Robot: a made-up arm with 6 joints.
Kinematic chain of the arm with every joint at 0, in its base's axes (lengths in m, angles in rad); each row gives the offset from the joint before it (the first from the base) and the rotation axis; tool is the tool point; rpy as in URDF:
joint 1: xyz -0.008 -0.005 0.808 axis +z
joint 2: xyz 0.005 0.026 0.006 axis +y
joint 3: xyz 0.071 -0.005 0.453 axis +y
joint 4: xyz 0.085 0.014 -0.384 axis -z
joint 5: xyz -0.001 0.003 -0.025 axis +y
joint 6: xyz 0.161 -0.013 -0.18 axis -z
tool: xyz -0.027 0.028 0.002 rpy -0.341 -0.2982 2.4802
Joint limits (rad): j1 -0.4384..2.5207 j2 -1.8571..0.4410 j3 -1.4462..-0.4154 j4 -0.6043..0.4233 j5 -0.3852..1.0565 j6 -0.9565..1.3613
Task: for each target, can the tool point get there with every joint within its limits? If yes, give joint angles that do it. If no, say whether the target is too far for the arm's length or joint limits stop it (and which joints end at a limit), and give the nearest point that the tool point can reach.
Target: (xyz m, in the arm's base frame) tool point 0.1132 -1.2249 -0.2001
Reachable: no: too far | nearest point 0.4236 -0.2156 0.5749 | short by 1.310 m
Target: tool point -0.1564 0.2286 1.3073
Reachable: yes | joints 1.9878 -1.0525 -0.5333 0.1917 0.3031 1.0413
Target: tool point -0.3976 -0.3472 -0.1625
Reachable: no: joint limits stop it (at a limit: joint 1, joint 2, joint 3, joint 4, joint 5, joint 6) | nearest point -0.2834 0.0907 0.5370 | short by 0.833 m
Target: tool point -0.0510 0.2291 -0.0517
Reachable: no: joint limits stop it (at a limit: joint 2, joint 3, joint 4, joint 6) | nearest point -0.0628 0.2934 0.5288 | short by 0.584 m
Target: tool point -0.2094 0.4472 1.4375
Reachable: yes | joints 1.7617 -0.4204 -1.0900 -0.3504 -0.0116 0.4544
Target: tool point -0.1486 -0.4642 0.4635
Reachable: no: joint limits stop it (at a limit: joint 1, joint 2, joint 3, joint 4, joint 5, joint 6) | nearest point 0.2158 -0.1458 0.5899 | short by 0.500 m
